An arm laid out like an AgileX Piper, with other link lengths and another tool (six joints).
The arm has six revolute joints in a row. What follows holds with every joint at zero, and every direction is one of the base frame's.
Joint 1 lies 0.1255 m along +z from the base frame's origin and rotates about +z.
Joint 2 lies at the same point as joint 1 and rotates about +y.
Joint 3 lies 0.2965 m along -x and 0.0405 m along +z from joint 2 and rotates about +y.
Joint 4 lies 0.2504 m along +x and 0.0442 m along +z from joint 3 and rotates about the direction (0.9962, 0, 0.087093).
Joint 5 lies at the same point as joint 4 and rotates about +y.
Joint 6 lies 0.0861 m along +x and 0.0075 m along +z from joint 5 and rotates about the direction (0.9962, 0, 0.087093).
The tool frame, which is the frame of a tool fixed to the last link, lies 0.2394 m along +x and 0.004 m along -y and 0.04 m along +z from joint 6; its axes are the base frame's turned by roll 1.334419, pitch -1.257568 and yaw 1.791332 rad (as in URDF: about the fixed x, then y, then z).
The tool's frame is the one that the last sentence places.
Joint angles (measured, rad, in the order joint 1, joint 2, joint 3, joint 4, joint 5, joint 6), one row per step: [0.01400, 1.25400, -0.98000, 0.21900, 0.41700, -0.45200]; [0.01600, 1.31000, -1.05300, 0.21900, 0.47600, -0.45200]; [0.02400, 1.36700, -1.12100, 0.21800, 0.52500, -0.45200]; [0.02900, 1.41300, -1.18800, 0.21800, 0.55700, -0.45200]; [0.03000, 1.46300, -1.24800, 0.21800, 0.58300, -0.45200]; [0.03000, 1.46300, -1.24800, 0.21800, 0.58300, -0.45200]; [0.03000, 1.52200, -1.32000, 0.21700, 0.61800, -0.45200]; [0.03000, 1.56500, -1.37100, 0.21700, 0.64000, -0.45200]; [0.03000, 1.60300, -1.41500, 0.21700, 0.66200, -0.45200]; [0.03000, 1.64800, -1.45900, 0.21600, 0.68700, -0.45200]
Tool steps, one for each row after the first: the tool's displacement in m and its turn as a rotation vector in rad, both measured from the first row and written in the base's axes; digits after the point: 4 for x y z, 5 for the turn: [0.0094, 0.0050, -0.0044, 0.00166, 0.04062, 0.01461]; [0.0190, 0.0122, -0.0099, 0.00157, 0.07748, 0.03322]; [0.0306, 0.0170, -0.0066, 0.00203, 0.08774, 0.04509]; [0.0424, 0.0195, -0.0081, 0.00238, 0.10314, 0.05166]; [0.0424, 0.0195, -0.0081, 0.00238, 0.10314, 0.05166]; [0.0555, 0.0219, -0.0113, 0.00182, 0.12433, 0.05922]; [0.0654, 0.0235, -0.0141, 0.00205, 0.13783, 0.06392]; [0.0732, 0.0250, -0.0182, 0.00224, 0.15332, 0.06862]; [0.0808, 0.0265, -0.0273, 0.00149, 0.17875, 0.07395]
